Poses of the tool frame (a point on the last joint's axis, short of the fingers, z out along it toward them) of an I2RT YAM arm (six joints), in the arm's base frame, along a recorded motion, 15 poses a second.
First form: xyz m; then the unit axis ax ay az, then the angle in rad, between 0 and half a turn.
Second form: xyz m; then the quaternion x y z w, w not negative. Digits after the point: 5 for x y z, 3 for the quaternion.
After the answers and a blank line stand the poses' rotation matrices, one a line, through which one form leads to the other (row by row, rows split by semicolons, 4 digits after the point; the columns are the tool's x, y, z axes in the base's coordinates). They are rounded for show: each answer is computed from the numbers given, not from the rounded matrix.
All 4 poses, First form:
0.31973, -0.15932, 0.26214, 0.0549, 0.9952, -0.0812, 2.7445
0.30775, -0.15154, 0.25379, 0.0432, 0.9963, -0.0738, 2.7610
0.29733, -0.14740, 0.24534, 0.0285, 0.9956, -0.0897, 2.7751
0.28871, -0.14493, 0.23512, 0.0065, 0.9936, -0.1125, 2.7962
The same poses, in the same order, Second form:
0.31973, -0.15932, 0.26214, 0.054, 0.976, -0.080, 0.197
0.30775, -0.15154, 0.25379, 0.042, 0.978, -0.072, 0.189
0.29733, -0.14740, 0.24534, 0.028, 0.979, -0.088, 0.182
0.28871, -0.14493, 0.23512, 0.006, 0.979, -0.111, 0.172

-0.9164 0.1364 0.3763; 0.0736 0.9815 -0.1766; -0.3934 -0.1341 -0.9095
-0.9248 0.1104 0.3640; 0.0556 0.9859 -0.1579; -0.3763 -0.1258 -0.9179
-0.9320 0.0870 0.3518; 0.0227 0.9829 -0.1829; -0.3617 -0.1625 -0.9180
-0.9409 0.0506 0.3350; -0.0256 0.9754 -0.2192; -0.3378 -0.2148 -0.9164

